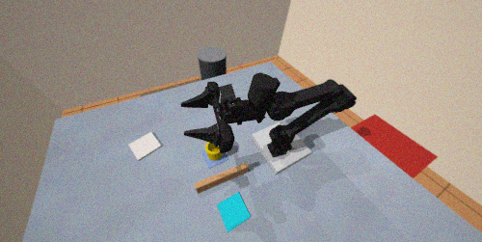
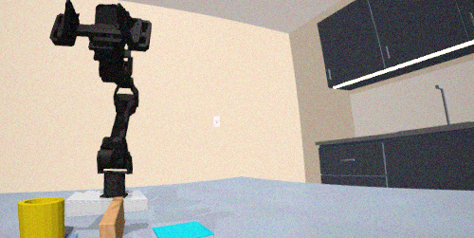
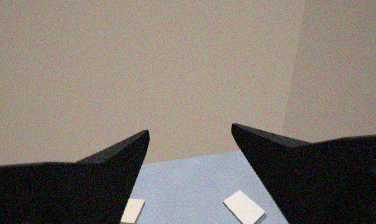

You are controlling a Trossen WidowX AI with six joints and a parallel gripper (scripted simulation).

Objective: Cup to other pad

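Now: gripper tip 350 mm above the yellow cup, 90 mm to the left of it and 80 mm past it. The rest, counted from my gripper tip: pale blue pad: 390 mm below, 80 mm to the right, 70 mm behind; wooden bar: 370 mm below, 80 mm behind, 30 mm to the left; cyan pad: 390 mm below, 140 mm to the left, 90 mm behind.
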